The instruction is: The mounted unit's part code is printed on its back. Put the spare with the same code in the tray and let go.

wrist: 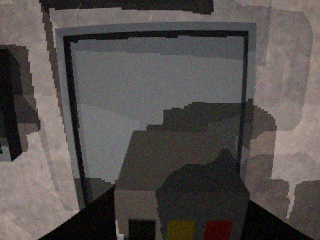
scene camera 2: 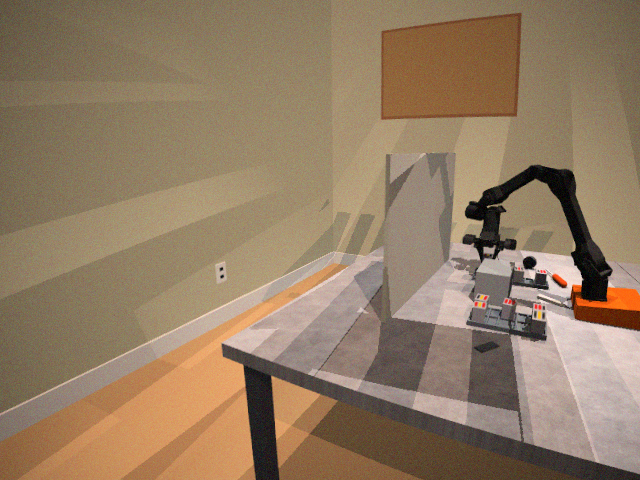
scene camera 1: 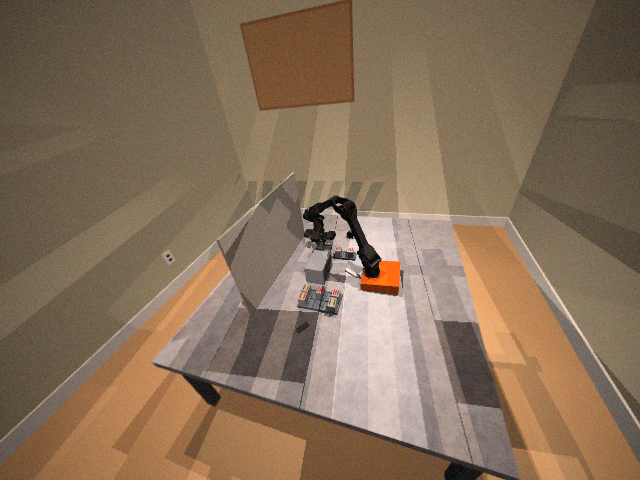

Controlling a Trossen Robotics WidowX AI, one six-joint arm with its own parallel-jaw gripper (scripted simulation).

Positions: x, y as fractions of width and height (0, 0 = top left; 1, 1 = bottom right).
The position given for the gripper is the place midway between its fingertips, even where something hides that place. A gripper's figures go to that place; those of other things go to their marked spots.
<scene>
The gripper (wrist: 0.54, 0.81) is 10 cm from the lens. A grey tray (wrist: 0.51, 0.31) is 13 cm from the lens.
</scene>
